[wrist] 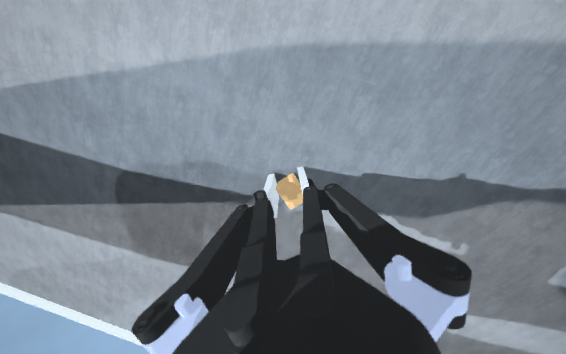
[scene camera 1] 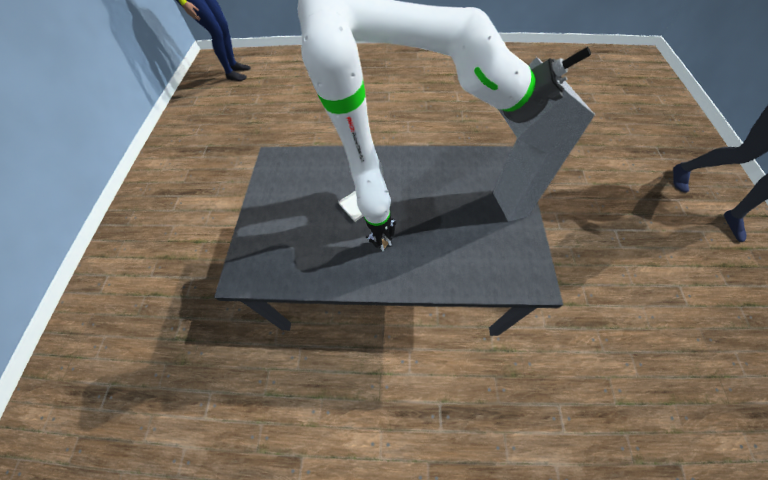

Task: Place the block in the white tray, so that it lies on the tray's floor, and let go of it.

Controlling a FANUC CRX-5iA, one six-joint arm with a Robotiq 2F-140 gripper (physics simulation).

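Pixels of known places: gripper, fingertip midpoint: [wrist: 288, 179] [scene camera 1: 385, 246]; arm's base, origin of the base link: [scene camera 1: 526, 97].
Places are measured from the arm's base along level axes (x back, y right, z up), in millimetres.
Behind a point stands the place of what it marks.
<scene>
The small orange-tan block [scene camera 1: 385, 242] @(y -320, x -340, z -575 mm) [wrist: 289, 192] @(y -323, x -347, z -575 mm) is between the two light finger pads of my gripper [scene camera 1: 386, 241] @(y -326, x -339, z -598 mm) [wrist: 288, 179] @(y -326, x -339, z -598 mm), which is shut on it. In the wrist view the block looks turned at an angle to the pads, and the right finger covers part of its edge. In the scene view the fingertips are low over the dark table; whether the block touches the table I cannot tell. The white tray [scene camera 1: 350, 207] @(y -195, x -570, z -598 mm) lies on the table behind and to the left of the gripper, partly hidden by the arm. The tray does not show in the wrist view.
The dark grey table [scene camera 1: 464, 277] @(y -342, x 19, z -600 mm) carries the arm's grey pedestal [scene camera 1: 538, 158] @(y 13, x 117, z -222 mm) at its right side. The white arm [scene camera 1: 362, 141] @(y -308, x -398, z -32 mm) reaches over the table from the back. Arm shadows cross the table top. Legs of people show on the floor at the back left and right.
</scene>
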